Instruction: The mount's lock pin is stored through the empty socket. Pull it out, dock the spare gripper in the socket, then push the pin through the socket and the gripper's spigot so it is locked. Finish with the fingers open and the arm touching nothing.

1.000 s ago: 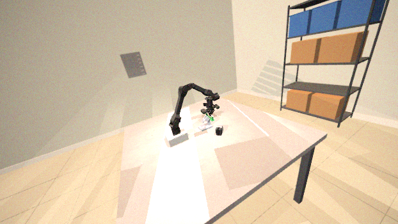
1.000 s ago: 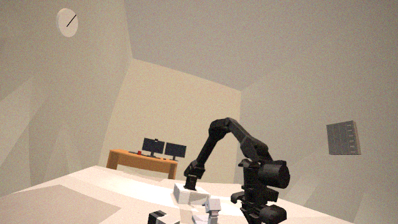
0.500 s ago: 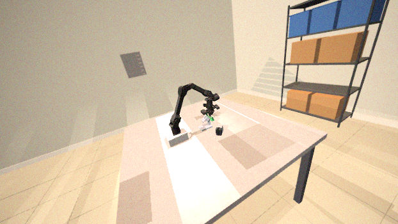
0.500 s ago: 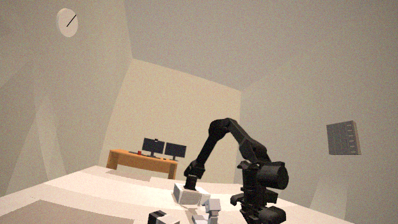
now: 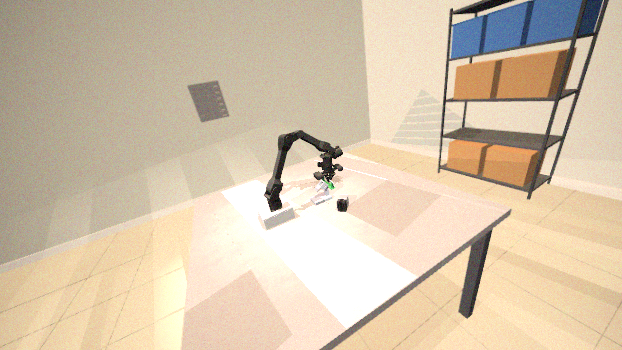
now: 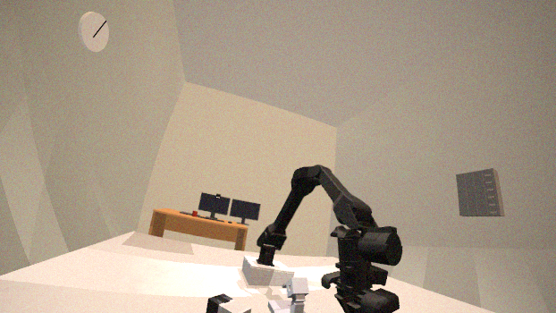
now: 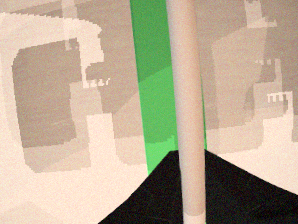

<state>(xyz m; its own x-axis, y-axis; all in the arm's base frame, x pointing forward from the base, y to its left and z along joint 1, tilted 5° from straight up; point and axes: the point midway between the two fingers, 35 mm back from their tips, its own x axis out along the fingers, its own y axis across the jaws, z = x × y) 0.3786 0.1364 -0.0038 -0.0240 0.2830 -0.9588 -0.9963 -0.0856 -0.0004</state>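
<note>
Right now the green part is 20 mm to the left of my gripper tip. Also, from my gripper tip: spare gripper 40 mm behind, 260 mm to the right; mount 100 mm behind, 110 mm to the right, 20 mm above.
</note>
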